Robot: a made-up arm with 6 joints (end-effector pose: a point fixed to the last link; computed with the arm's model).
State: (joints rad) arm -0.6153 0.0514 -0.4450 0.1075 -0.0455 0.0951
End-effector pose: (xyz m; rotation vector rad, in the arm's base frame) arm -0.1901 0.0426 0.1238 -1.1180 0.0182 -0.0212
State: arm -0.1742 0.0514 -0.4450 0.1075 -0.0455 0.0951
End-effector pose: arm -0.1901 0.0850 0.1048 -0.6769 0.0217 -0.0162
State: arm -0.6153 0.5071 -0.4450 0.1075 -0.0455 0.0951
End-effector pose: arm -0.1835 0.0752 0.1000 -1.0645 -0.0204 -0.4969
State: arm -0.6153 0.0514 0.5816 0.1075 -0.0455 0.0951
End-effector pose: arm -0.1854 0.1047 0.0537 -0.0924 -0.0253 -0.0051
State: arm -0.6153 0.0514 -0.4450 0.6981 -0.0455 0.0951
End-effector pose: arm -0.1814 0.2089 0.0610 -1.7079 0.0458 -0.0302
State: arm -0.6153 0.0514 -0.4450 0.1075 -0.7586 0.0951
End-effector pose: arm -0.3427 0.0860 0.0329 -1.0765 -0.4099 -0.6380
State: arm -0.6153 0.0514 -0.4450 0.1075 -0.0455 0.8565
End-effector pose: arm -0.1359 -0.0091 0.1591 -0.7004 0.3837 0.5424
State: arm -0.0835 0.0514 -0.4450 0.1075 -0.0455 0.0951
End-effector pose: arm -0.1901 0.0945 0.1033 -0.5862 0.0223 -0.0151
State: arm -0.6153 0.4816 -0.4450 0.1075 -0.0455 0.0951
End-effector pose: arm -0.1844 0.0734 0.1012 -1.0686 -0.0182 -0.4704
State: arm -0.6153 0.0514 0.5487 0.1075 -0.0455 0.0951
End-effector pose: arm -0.1856 0.1018 0.0548 -0.1253 -0.0240 -0.0056
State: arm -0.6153 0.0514 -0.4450 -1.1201 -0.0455 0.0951
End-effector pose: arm -0.1969 -0.2579 -0.0599 0.1084 -0.0332 -0.0018
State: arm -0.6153 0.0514 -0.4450 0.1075 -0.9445 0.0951
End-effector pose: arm -0.3676 0.1031 -0.0052 -1.0489 -0.5213 -0.7979
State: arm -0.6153 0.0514 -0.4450 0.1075 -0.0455 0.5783
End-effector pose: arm -0.1597 0.0095 0.1524 -0.8623 0.2537 0.3413
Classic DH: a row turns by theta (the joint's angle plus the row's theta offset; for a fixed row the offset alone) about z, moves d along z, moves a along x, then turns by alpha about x. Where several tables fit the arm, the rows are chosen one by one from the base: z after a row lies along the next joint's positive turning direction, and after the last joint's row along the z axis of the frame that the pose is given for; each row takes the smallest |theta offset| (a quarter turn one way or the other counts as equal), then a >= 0, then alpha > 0; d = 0 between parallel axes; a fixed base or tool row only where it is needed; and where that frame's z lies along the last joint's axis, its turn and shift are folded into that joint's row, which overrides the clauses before.
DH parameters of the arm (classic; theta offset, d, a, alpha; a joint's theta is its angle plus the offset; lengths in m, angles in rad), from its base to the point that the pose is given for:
base (fixed): 1.5708 0.2089 0.1061 1.5708
joint 1: -0.0244 -0.1061 0.0057 1.5105
joint 2: 0 0.0346 0.0526 -1.5105
joint 3: -0.8247 0 0.3444 3.1416
joint 4: -0.8491 0.0383 -0.0148 1.5708
joint 5: 0.039 0.0246 -0.2004 0.5067
joint 6: 0 -0.1033 -0.0481 -0.5067
tool (fixed): -1.6098 0.2071 0 0

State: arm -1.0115 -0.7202 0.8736 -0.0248 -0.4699 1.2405
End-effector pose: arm -0.2838 -0.0756 0.0791 0.6174 0.6188 0.8205
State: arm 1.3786 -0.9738 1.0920 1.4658 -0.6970 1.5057
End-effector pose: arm -0.3093 -0.1236 0.2120 1.3073 -1.0431 1.4653
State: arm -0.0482 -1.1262 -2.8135 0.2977 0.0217 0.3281
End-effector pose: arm -0.1748 0.0895 0.2237 -2.8378 -1.2110 0.2044
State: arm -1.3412 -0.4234 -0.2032 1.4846 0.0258 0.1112
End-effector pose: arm -0.3259 0.1001 -0.1365 -2.9608 0.1051 0.6343
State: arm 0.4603 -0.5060 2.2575 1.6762 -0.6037 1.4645
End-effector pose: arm -0.1347 -0.1855 0.2914 1.6970 -0.3180 1.1016
